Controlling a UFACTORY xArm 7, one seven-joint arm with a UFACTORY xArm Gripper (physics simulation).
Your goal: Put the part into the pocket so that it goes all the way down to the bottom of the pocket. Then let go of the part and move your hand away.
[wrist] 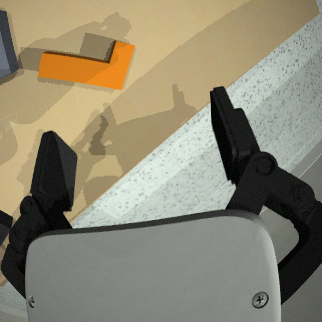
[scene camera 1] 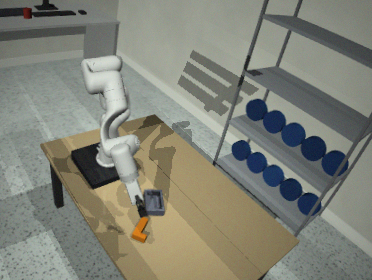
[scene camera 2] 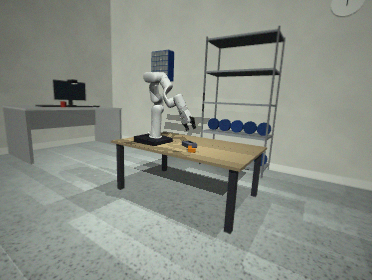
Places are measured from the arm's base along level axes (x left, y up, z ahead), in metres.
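Where they show: gripper, fingertip midpoint: (wrist: 131,123) (scene camera 1: 141,209) (scene camera 2: 191,129); arm's base, origin of the base link: (scene camera 1: 107,158) (scene camera 2: 155,136).
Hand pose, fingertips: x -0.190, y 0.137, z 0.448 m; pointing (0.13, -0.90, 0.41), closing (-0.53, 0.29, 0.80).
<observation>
Each offset is from my fingertips to the top centre of the thing. "spot": to the spot under its first point. Level surfaces: height alone.
The orange L-shaped part {dx +0.036, dy -0.153, dz -0.003 m} (scene camera 1: 138,233) (scene camera 2: 191,149) (wrist: 85,71) lies flat on the table {dy -0.183 m} (scene camera 1: 210,227) (wrist: 165,30), beside the pocket block and apart from it. The grey-blue block with the pocket (scene camera 1: 155,213) (scene camera 2: 189,144) sits on the table; its edge {spot: dx +0.135, dy -0.161, dz -0.041 m} (wrist: 7,47) shows at the upper left of the wrist view. No part shows in its pocket in scene camera 1. My gripper (scene camera 1: 143,215) (scene camera 2: 190,127) (wrist: 131,123) is open and empty. It hangs tilted, well above the table near the block and the part. In the wrist view the part lies beyond the fingers, towards the upper left.
The arm stands on a black base plate (scene camera 1: 85,169) (scene camera 2: 145,139) at one end of the table. A shelf rack (scene camera 1: 310,35) (scene camera 2: 245,38) with blue round objects stands behind the table. A grey desk (scene camera 1: 100,40) (scene camera 2: 107,125) stands farther off. The table edge crosses the wrist view diagonally.
</observation>
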